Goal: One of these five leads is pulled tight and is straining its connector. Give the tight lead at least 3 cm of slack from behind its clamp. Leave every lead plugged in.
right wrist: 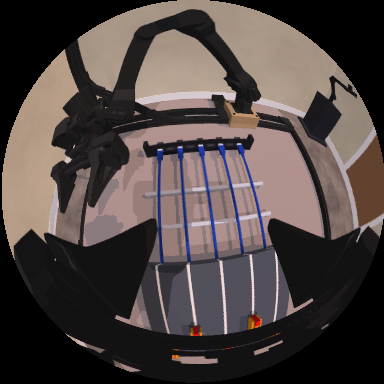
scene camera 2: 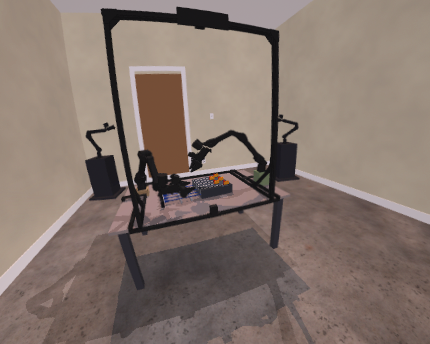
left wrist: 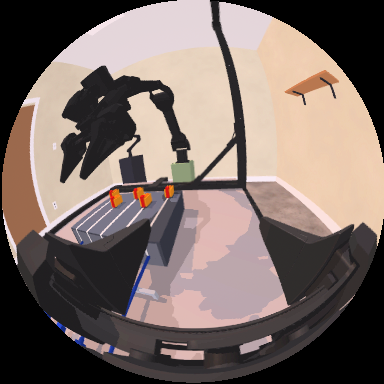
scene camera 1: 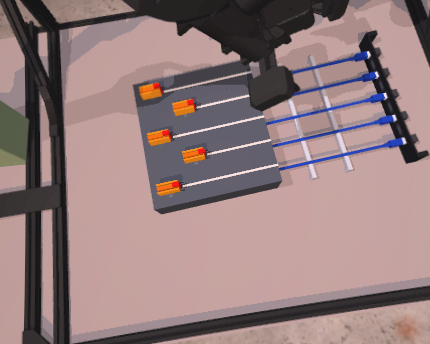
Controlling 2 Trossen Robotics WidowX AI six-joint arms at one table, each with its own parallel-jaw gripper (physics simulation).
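Frame: origin at the left arm's base, x back, y up, z left, level; millimetres.
Seen in the pictures: left gripper, between the fingertips: (right wrist: 73,210) (scene camera 2: 192,185) (left wrist: 206,224); right gripper, between the fingertips: (right wrist: 215,225) (scene camera 2: 190,170) (left wrist: 69,180) (scene camera 1: 293,65); left arm's base, origin of its link: (right wrist: 241,108) (scene camera 2: 142,188); right arm's base, origin of its link: (scene camera 2: 261,170) (left wrist: 182,161).
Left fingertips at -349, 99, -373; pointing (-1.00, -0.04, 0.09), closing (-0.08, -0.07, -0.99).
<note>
Pixels of each thing's top centre, then the offset from my left fingertips to it, as dx, dy, dz. "spot": a spot on its surface instead. Level surfaces: height alone.
- dark board, height of its surface: dy -85
- black rail, a spot on its surface: (scene camera 1: 391,106) spot: +197, -123, +241
- blue lead, a spot on its surface: (left wrist: 137,285) spot: -4, -127, +109
Five leads run side by side, white over the dark board (scene camera 1: 215,192) (right wrist: 205,300) and blue beyond it, into blue plugs at the black rail (scene camera 1: 391,106) (right wrist: 191,148). All five plugs sit at the rail. Orange clamps with red parts (scene camera 1: 194,155) (left wrist: 145,200) (right wrist: 255,322) hold their board ends. I cannot tell which lead is tight. My left gripper (scene camera 2: 192,191) (left wrist: 206,224) (right wrist: 73,210) is open, low beside the leads; one blue lead (left wrist: 137,285) shows past its finger. My right gripper (scene camera 2: 192,170) (left wrist: 69,180) (right wrist: 215,225) is open above the board and hides parts of the upper leads in scene camera 1.
Two pale bars (scene camera 1: 340,145) (scene camera 1: 305,150) lie crosswise under the blue leads. A black frame edges the table. A green block (scene camera 1: 12,135) (left wrist: 183,171) stands at the right arm's base, and a wooden block (right wrist: 242,120) at the left arm's base. The two grippers are near each other.
</note>
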